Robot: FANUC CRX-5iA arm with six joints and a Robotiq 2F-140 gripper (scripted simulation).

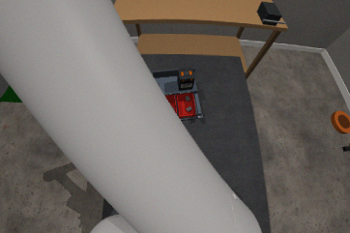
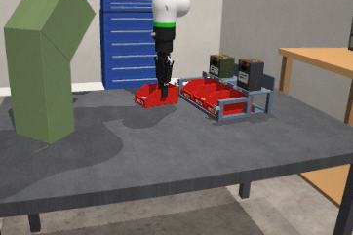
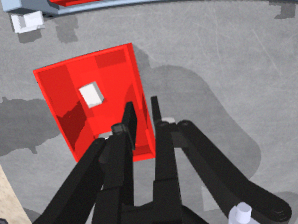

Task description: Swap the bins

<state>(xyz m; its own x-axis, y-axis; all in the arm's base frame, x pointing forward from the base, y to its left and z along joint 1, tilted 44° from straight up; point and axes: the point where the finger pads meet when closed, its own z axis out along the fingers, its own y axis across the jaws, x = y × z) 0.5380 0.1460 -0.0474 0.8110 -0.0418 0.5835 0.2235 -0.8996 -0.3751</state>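
My hand is 1 cm short of the part, 7 cm to the right of it and 6 cm above it. Also, from my hand: grey shelf 26 cm ahead, 4 cm to the right, 1 cm below; then dark box 34 cm ahead, 14 cm to the right, 9 cm above.
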